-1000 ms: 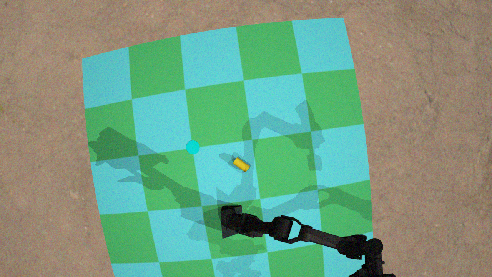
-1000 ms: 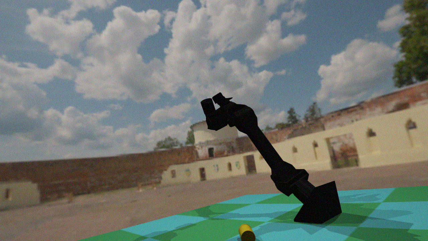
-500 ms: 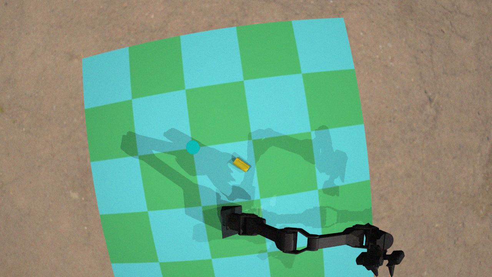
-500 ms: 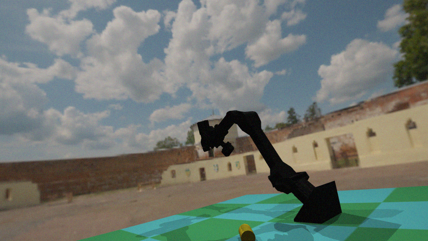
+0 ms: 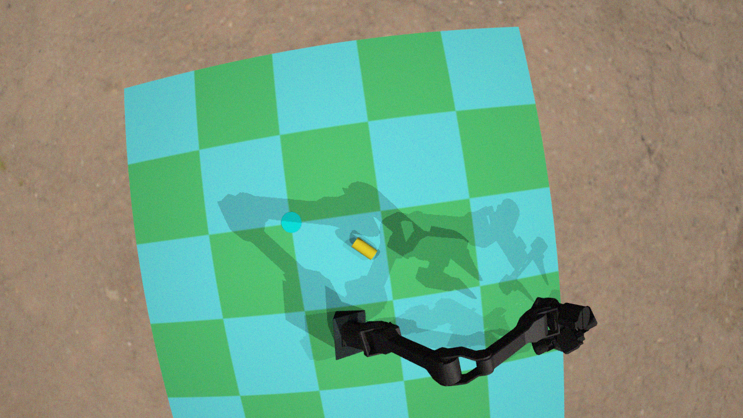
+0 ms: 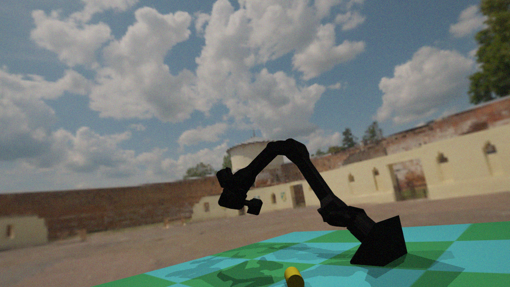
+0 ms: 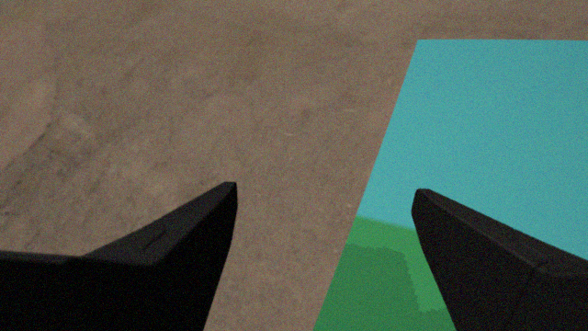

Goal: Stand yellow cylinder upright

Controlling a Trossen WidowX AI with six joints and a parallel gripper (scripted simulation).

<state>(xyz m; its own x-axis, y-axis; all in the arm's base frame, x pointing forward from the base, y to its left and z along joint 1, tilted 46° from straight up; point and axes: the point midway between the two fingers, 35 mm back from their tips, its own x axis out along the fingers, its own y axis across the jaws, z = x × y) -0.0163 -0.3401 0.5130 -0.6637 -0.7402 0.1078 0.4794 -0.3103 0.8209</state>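
My gripper tip is now 580 mm to the right of the yellow tall cylinder, 280 mm short of it and 140 mm above it. The rest, counted from my gripper tip: cyan circle: 790 mm to the left, 350 mm ahead, 150 mm below.
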